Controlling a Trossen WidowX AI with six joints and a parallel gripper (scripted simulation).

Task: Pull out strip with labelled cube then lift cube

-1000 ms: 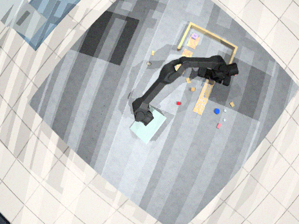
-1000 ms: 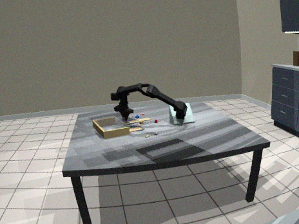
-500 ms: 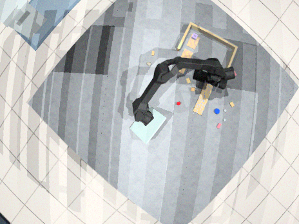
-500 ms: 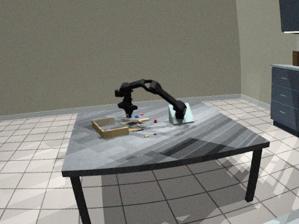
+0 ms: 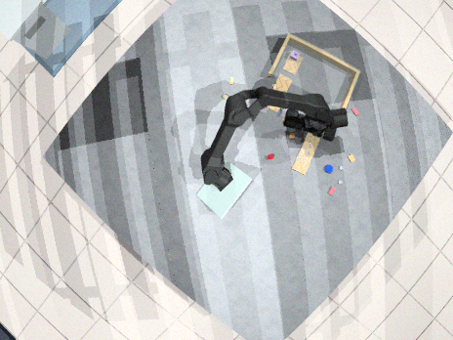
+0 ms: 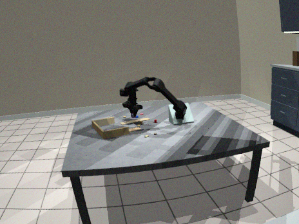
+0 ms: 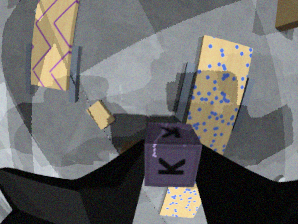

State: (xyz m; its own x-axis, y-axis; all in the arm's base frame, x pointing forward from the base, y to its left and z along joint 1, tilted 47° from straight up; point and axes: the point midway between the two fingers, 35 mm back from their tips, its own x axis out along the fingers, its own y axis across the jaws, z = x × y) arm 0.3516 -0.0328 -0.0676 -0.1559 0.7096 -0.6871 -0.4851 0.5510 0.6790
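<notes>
Right now the red dot is 170 mm behind my gripper tip, 10 mm to the left of it and 50 mm below it. From my gripper tip the other things lie so: blue disc 30 mm behind, 180 mm to the right, 50 mm below.
</notes>
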